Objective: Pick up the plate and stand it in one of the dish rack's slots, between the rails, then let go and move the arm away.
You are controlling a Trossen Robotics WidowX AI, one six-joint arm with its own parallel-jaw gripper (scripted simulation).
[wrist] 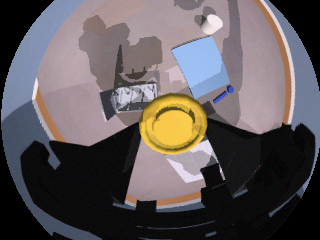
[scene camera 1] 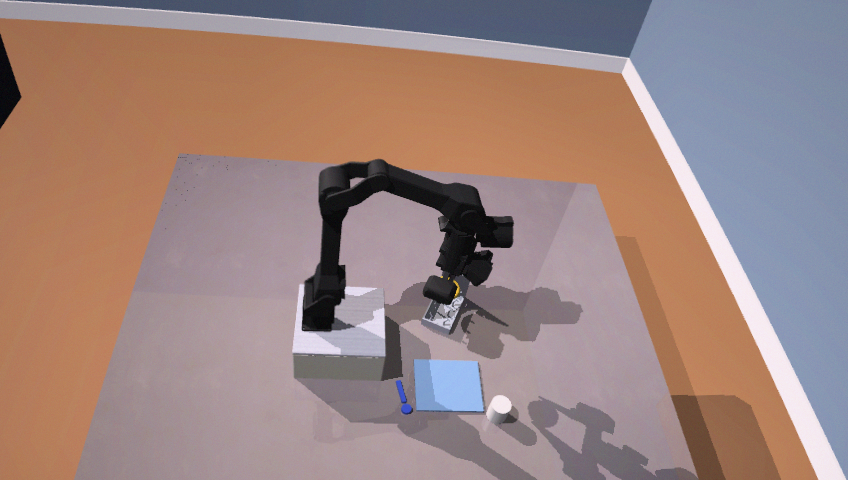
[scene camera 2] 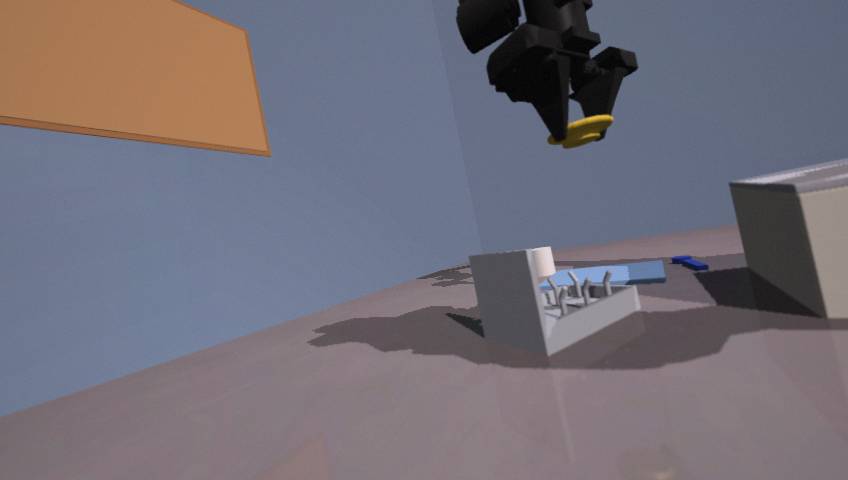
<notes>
The gripper (scene camera 2: 581,140) holds a yellow plate (scene camera 2: 582,132). Further things: a dish rack (scene camera 2: 513,311) and a light blue mat (scene camera 1: 440,385).
The yellow plate is seen too in the wrist view (wrist: 173,123). The dish rack shows as well in the wrist view (wrist: 124,99) and in scene camera 1 (scene camera 1: 440,317). The gripper also shows in the wrist view (wrist: 172,124) and in scene camera 1 (scene camera 1: 444,291).
</notes>
